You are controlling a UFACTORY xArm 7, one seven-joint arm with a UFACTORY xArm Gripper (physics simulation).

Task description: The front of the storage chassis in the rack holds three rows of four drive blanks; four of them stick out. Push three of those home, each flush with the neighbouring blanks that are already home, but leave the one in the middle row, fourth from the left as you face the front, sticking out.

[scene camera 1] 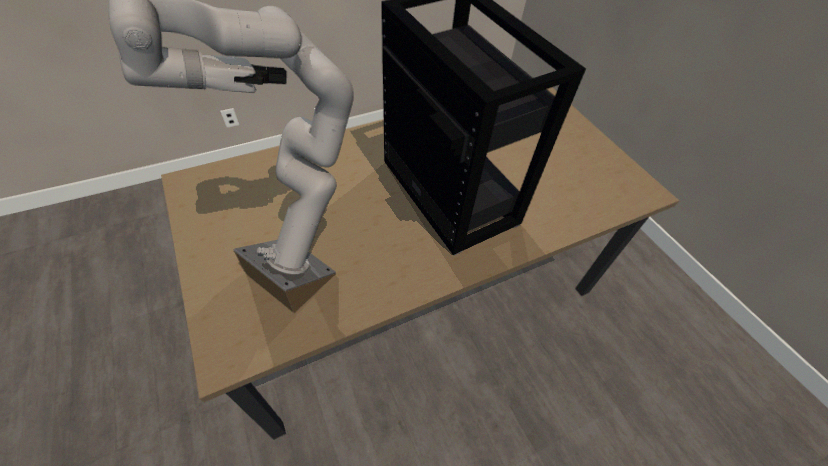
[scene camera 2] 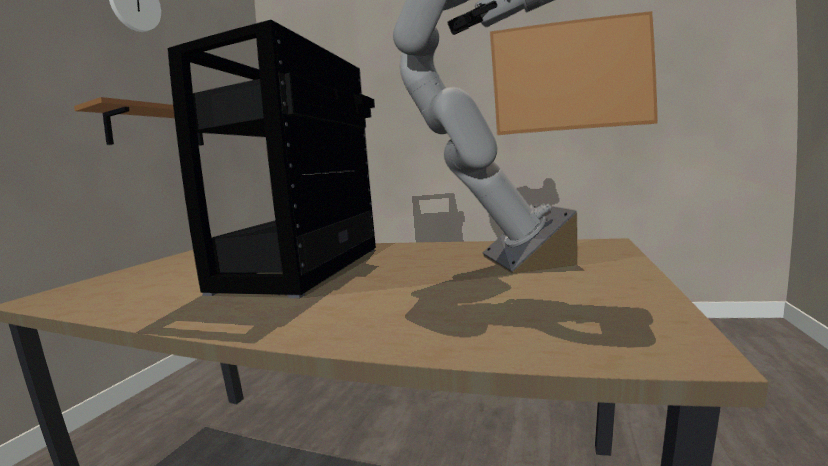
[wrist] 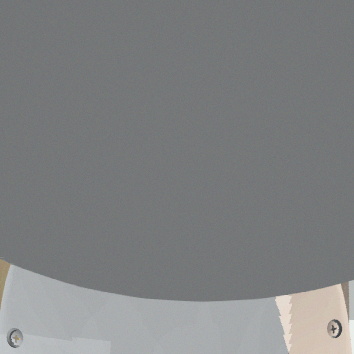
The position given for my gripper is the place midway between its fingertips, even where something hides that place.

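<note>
My gripper [scene camera 1: 285, 76] is there to see, and so is a black rack [scene camera 1: 449, 98]. You can also find the black rack [scene camera 2: 308, 103].
</note>
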